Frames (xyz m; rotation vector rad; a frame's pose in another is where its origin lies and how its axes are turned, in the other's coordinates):
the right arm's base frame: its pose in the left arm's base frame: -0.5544 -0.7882 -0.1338 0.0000 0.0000 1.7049
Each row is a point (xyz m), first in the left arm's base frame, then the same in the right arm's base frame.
Working: the left arm's base frame: its pose in the right arm's base frame: 0.7070 -0.6548 0.1338 0.0000 0.0000 -1.7049

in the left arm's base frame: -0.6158 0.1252 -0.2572
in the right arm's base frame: 0.9134 -0.0613 -0.1234
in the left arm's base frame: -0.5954 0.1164 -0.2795
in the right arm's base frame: 0.9020 -0.0803 -0.1457
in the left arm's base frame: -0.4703 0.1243 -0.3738
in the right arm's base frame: 0.8931 -0.2053 -0.2400
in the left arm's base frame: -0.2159 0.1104 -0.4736
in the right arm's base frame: 0.8453 -0.4556 -0.3398
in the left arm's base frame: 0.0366 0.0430 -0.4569
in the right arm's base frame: 0.7447 -0.6968 -0.3231
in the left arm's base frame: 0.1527 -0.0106 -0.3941
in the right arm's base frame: 0.6761 -0.8047 -0.2603
